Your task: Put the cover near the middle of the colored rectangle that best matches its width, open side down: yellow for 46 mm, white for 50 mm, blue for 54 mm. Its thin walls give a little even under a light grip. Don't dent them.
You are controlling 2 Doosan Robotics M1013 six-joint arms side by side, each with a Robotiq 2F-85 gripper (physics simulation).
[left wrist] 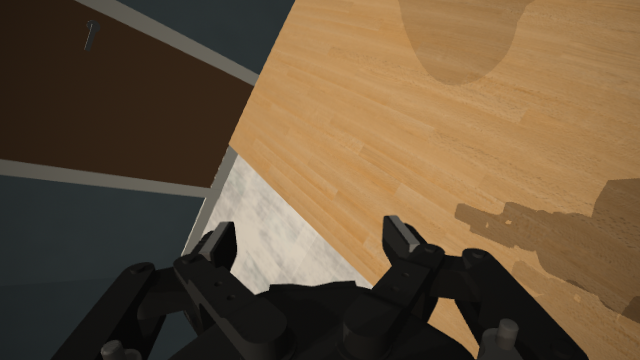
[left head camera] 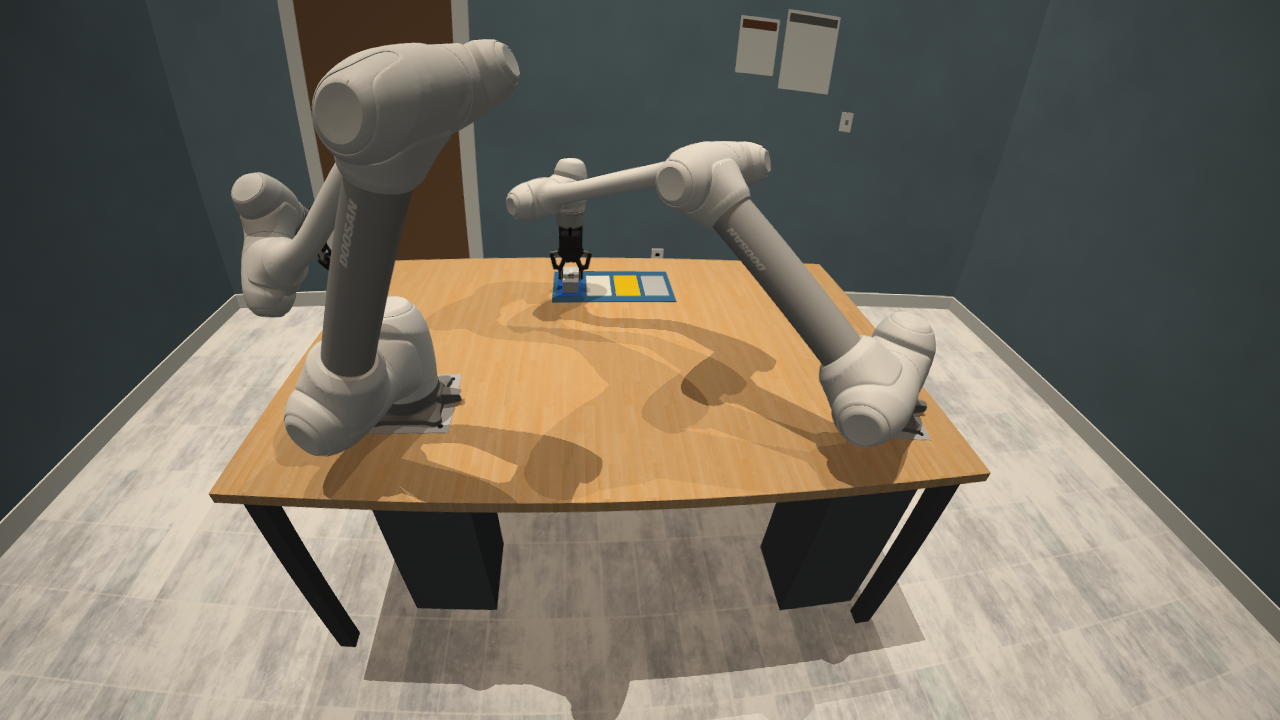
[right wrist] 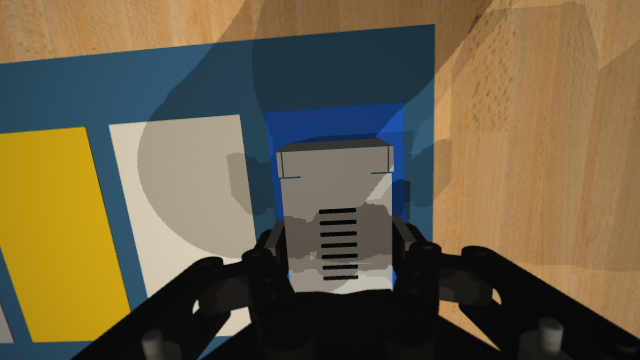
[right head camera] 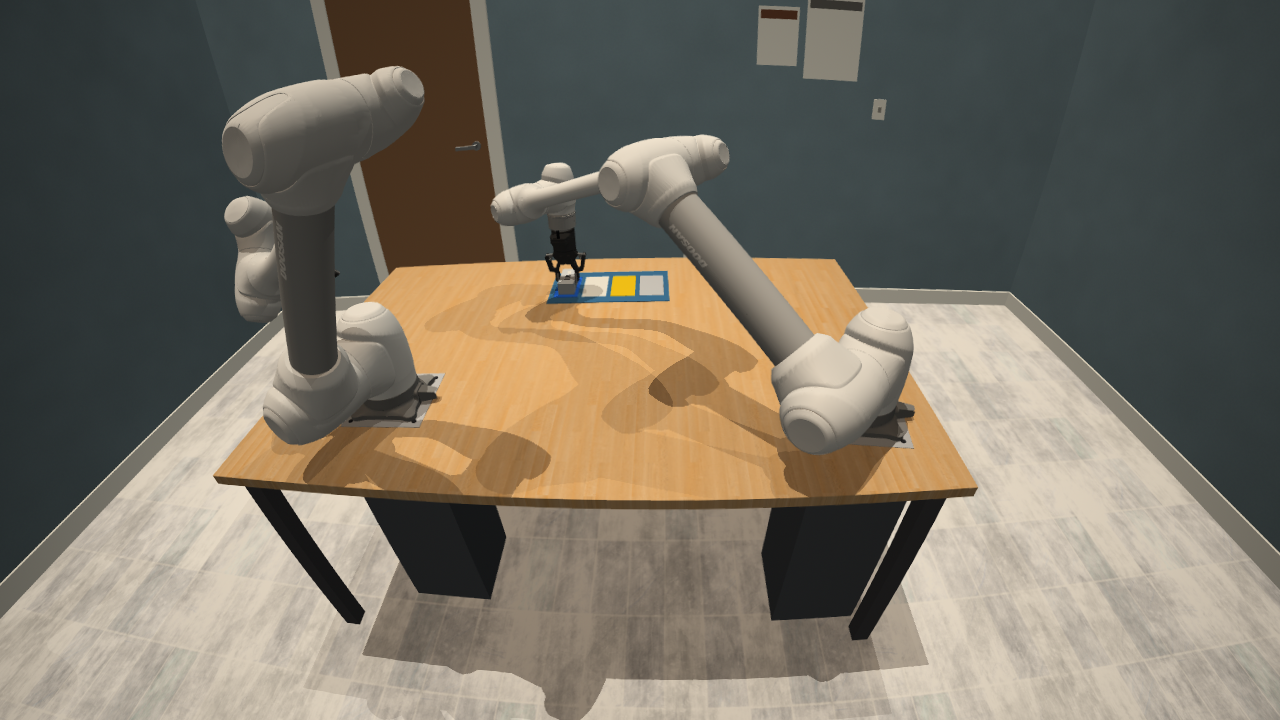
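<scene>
The light grey cover (left head camera: 570,282) (right head camera: 566,284) (right wrist: 337,190), with a row of black slots on its upper face, is over the blue rectangle (left head camera: 560,290) (right wrist: 335,119). Its open side is hidden, and whether it touches the mat cannot be told. My right gripper (left head camera: 570,272) (right head camera: 565,272) (right wrist: 338,233) is shut on the cover, one finger on each side wall. The white rectangle (left head camera: 598,285) (right head camera: 595,286) (right wrist: 190,175) lies beside it, then the yellow rectangle (left head camera: 626,285) (right head camera: 622,285) (right wrist: 45,210). My left gripper (left wrist: 309,233) is open and empty, above the table's edge.
The rectangles are on a dark blue mat (left head camera: 613,300) (right wrist: 345,65) at the back of the wooden table (left head camera: 501,376) (right head camera: 492,358) (left wrist: 400,125). A grey rectangle (left head camera: 655,285) (right head camera: 651,284) is at the mat's right end in the head views.
</scene>
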